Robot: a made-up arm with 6 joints. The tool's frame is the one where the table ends. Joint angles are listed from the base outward.
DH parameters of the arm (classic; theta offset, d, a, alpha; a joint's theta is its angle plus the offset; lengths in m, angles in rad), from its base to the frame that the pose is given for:
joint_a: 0 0.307 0 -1.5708
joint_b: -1.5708 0 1.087 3.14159
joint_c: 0 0 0 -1.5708
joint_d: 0 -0.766 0 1.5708
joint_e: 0 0.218 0 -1.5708
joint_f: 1.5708 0 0 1.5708
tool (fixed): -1.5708 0 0 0
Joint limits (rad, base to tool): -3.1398..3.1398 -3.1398..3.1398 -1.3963..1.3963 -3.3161..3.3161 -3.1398..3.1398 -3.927..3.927
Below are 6 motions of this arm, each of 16 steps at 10 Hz.
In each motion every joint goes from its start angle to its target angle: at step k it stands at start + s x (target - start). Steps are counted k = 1, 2, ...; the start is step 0. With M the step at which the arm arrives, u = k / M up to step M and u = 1 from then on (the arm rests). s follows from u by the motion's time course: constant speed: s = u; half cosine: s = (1 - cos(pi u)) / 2; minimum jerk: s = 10 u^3 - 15 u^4 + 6 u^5.
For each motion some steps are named. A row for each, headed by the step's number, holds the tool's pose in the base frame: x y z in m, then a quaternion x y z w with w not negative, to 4 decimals.
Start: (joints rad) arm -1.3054 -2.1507 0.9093 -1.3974 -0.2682 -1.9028
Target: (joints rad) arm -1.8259 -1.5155 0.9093 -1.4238 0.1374 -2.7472
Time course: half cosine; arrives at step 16
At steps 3, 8, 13, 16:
3: -0.4032 1.6210 0.0769 0.1541 0.0333 0.7020 0.6945
8: -0.0434 1.6717 0.5211 0.3507 0.0637 0.6827 0.6379
13: 0.2950 1.5300 0.9504 0.4907 0.0622 0.6803 0.5409
16: 0.3530 1.4800 1.0329 0.5110 0.0598 0.6827 0.5189

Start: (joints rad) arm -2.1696 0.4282 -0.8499 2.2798 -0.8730 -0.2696
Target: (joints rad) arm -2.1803 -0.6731 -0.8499 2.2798 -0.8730 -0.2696
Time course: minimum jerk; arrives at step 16
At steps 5, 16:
5: -0.3096 -0.7029 0.7679 -0.0884 0.9302 -0.2908 0.2058
16: 0.0560 -0.1678 1.1851 0.2219 -0.7840 0.5744 0.0786

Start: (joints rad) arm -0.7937 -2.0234 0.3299 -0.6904 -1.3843 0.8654
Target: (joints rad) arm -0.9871 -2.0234 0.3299 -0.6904 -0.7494 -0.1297
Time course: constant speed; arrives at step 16
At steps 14, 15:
14: -0.9485 1.0690 0.4727 -0.3050 -0.5728 -0.0138 0.7607
15: -0.9355 1.0803 0.4727 -0.2853 -0.5860 0.0060 0.7584

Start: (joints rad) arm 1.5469 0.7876 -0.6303 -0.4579 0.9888 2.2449
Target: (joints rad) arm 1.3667 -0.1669 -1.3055 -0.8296 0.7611 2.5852
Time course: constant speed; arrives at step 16
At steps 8, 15, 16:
8: 0.2219 0.4050 0.5709 -0.8268 -0.2982 0.3719 0.2988
15: 0.1573 0.0185 0.6233 -0.8474 -0.2330 0.3574 0.3161
16: 0.1430 -0.0355 0.6160 -0.8491 -0.2241 0.3565 0.3189

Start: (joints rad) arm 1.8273 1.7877 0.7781 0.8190 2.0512 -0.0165
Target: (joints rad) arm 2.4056 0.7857 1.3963 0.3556 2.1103 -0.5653
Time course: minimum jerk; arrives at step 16
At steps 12, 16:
12: -0.9061 1.2117 1.3973 -0.7788 0.3910 -0.4342 0.2284
16: -0.8655 1.0597 1.5768 -0.8070 0.3829 -0.3560 0.2745

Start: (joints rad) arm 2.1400 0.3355 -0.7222 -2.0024 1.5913 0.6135
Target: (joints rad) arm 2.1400 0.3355 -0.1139 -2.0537 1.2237 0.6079
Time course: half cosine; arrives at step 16
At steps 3, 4, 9, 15, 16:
3: -0.4012 0.4563 0.5805 -0.0566 0.1130 0.1042 0.9865
4: -0.4172 0.4800 0.5904 -0.0401 0.1317 0.1113 0.9842
9: -0.5248 0.6398 0.6934 0.0818 0.2589 0.1705 0.9472
15: -0.6031 0.7549 0.8231 0.1880 0.3537 0.2310 0.8867
16: -0.6048 0.7574 0.8267 0.1906 0.3558 0.2325 0.8849

